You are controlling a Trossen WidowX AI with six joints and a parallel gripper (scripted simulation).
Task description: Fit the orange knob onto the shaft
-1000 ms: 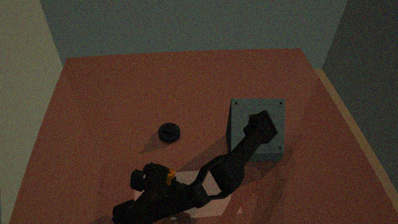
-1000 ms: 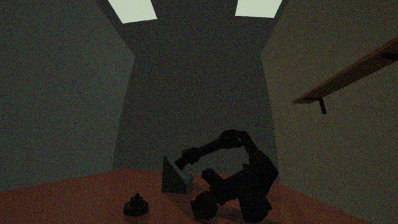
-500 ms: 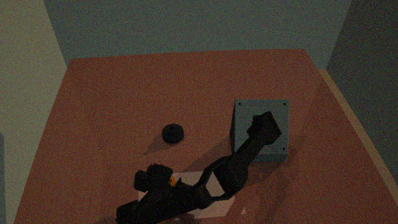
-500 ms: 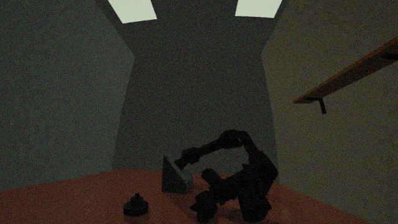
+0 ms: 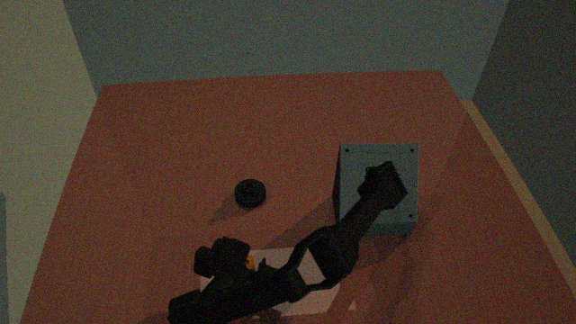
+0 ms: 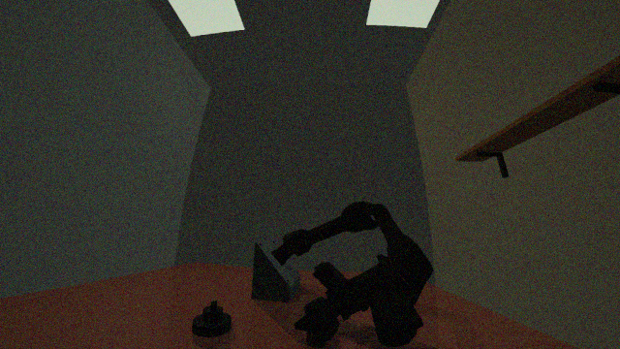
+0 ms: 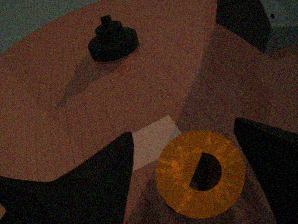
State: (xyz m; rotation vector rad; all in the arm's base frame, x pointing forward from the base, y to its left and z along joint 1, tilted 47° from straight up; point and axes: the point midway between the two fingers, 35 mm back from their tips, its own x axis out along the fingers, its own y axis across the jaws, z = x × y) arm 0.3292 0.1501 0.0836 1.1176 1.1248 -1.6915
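Now: gripper tip 3 cm to the right of the orange knob, 1 cm short of it and 1 cm above it. Round my gripper tip: pedestal: 21 cm to the right, 1 cm below.
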